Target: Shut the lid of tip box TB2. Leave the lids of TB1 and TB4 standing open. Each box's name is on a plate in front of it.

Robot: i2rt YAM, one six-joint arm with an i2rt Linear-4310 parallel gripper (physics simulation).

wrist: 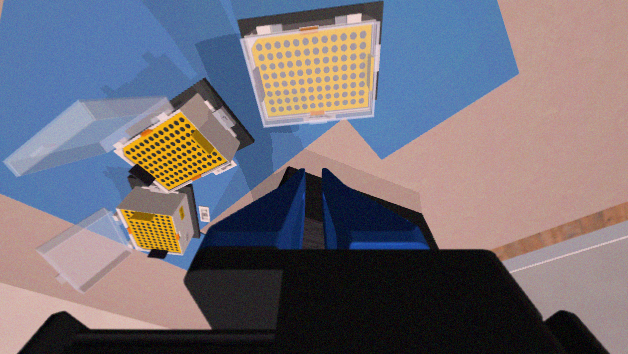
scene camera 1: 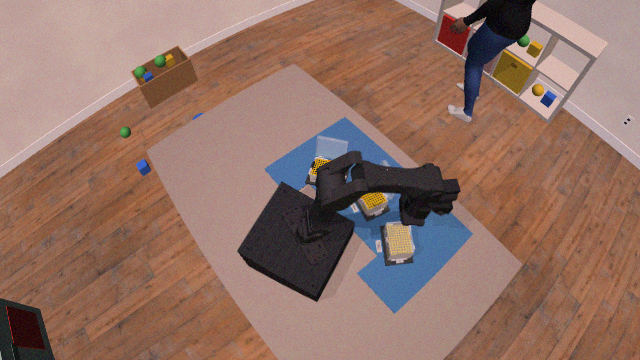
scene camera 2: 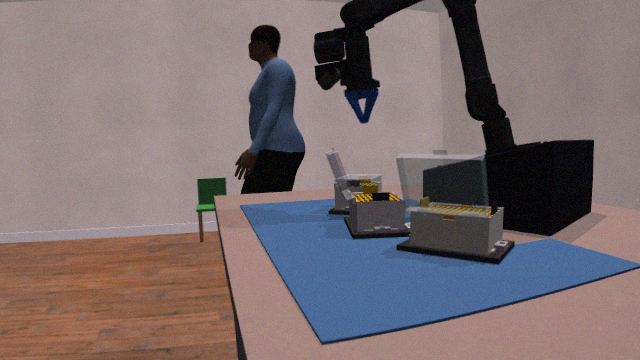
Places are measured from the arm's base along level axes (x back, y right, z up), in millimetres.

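Where they show: gripper, fingertip midpoint: (wrist: 313, 177) (scene camera 1: 403, 222) (scene camera 2: 364, 123); arm's base at its link origin: (scene camera 1: 305, 235) (scene camera 2: 502, 155).
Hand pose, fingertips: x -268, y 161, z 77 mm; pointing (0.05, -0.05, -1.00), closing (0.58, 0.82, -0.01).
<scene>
Things, the pixels of their top centre, and the offset from my fingertips. Level surfaces: height alone.
- I take for TB2, top centre: (wrist: 313, 81) (scene camera 2: 359, 177) (scene camera 1: 400, 237) dx -12, dy +8, dz -129 mm
- middle box at its top centre: (wrist: 167, 163) (scene camera 2: 375, 188) (scene camera 1: 371, 190) dx -36, dy -200, dz -129 mm
- far box at its top centre: (scene camera 2: 460, 204) (wrist: 158, 237) (scene camera 1: 326, 170) dx +50, dy -370, dz -137 mm
- blue mat at its surface level: dz -203 mm
The box that I take for TB2 (scene camera 1: 399, 243) (scene camera 2: 342, 199) (wrist: 315, 75) has its clear lid down over the yellow rack. The lid looks flat on the rim. Its name plate (scene camera 1: 378, 246) is too small to read. The middle box (scene camera 1: 373, 202) (scene camera 2: 377, 216) (wrist: 172, 152) has its lid (scene camera 2: 335, 165) (wrist: 65, 135) standing open. The far box (scene camera 1: 320, 170) (scene camera 2: 452, 230) (wrist: 150, 230) also has its lid (scene camera 1: 332, 146) (scene camera 2: 411, 175) (wrist: 85, 252) open. I cannot read which is TB1 or TB4. My gripper (scene camera 2: 364, 121) (wrist: 313, 177) is shut and empty, high above the boxes; the arm hides its fingertips in scene camera 1.
The boxes stand on a blue mat (scene camera 1: 345, 129) (scene camera 2: 380, 295) (wrist: 440, 90). The arm's black base (scene camera 1: 295, 245) (scene camera 2: 560, 185) stands beside the mat. A person (scene camera 1: 492, 55) is near the shelf unit, and another person (scene camera 2: 275, 110) is beyond the table.
</scene>
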